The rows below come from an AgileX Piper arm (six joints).
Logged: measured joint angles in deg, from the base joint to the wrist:
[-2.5, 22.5, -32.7, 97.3, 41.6, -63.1]
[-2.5, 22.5, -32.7, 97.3, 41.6, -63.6]
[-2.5, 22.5, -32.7, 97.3, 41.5, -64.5]
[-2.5, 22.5, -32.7, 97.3, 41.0, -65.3]
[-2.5, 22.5, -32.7, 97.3, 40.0, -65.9]
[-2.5, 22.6, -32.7, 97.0, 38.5, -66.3]
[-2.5, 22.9, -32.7, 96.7, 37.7, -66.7]
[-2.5, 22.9, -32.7, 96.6, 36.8, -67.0]
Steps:
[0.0, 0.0, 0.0, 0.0, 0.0, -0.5]
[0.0, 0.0, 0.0, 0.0, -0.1, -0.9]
[0.0, 0.0, 0.0, 0.0, -0.5, -0.8]
[0.0, 0.0, 0.0, 0.0, -1.0, -0.6]
[0.0, 0.1, 0.0, -0.3, -1.5, -0.4]
[0.0, 0.3, 0.0, -0.3, -0.8, -0.4]
[0.0, 0.0, 0.0, -0.1, -0.9, -0.3]

